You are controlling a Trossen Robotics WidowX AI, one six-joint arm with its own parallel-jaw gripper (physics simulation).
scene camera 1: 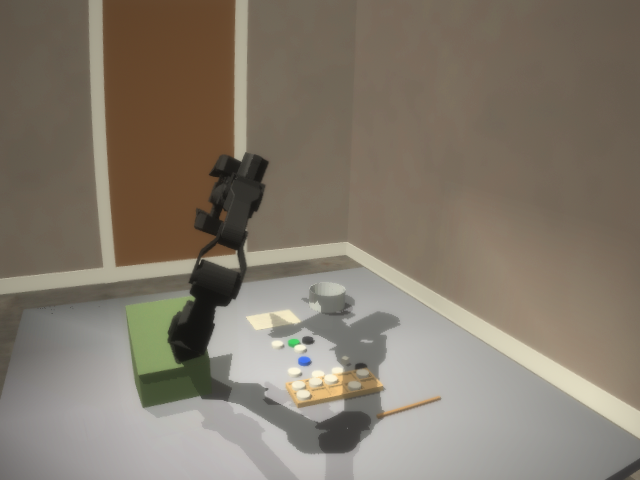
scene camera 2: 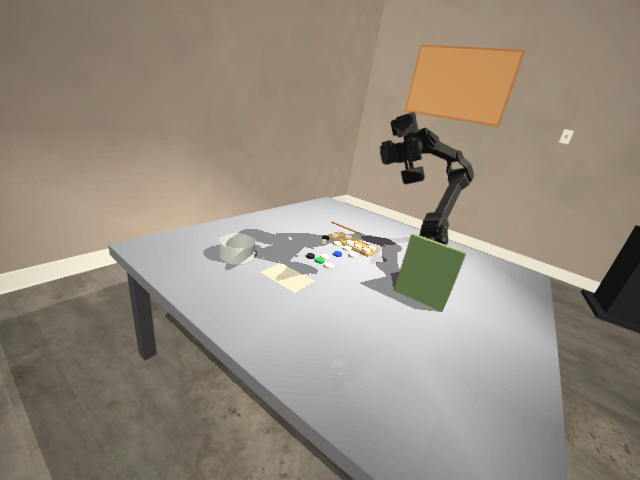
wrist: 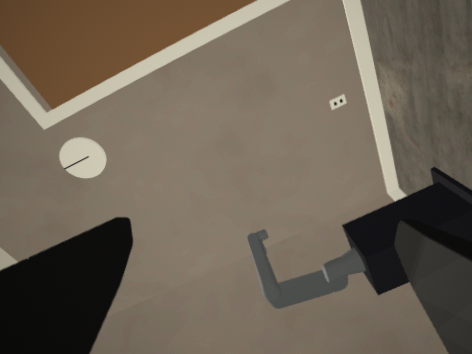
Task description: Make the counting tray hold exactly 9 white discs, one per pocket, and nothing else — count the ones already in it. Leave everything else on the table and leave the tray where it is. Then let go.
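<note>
The wooden tray (scene camera 1: 338,396) (scene camera 2: 370,253) has two rows of pockets. Six white discs appear to sit in it, including a left-front disc (scene camera 1: 303,394) and a right-back disc (scene camera 1: 362,373); some pockets look empty. Two white discs (scene camera 1: 317,374) (scene camera 1: 337,370) lie close behind its back edge, partly hidden. Other loose white discs (scene camera 1: 294,372) (scene camera 1: 299,348) (scene camera 1: 277,344) lie farther back. My gripper (scene camera 1: 205,194) (scene camera 2: 407,150) (wrist: 263,231) is open and empty, high above the table and away from the discs; the tray does not show in the wrist view.
A blue disc (scene camera 1: 303,361), a green disc (scene camera 1: 293,343), black discs (scene camera 1: 307,339) (scene camera 1: 360,366) and a small brownish piece (scene camera 1: 345,358) lie behind the tray. A pale bowl (scene camera 1: 327,298), cream card (scene camera 1: 272,319), thin stick (scene camera 1: 409,407) and green block (scene camera 1: 155,335) are on the table.
</note>
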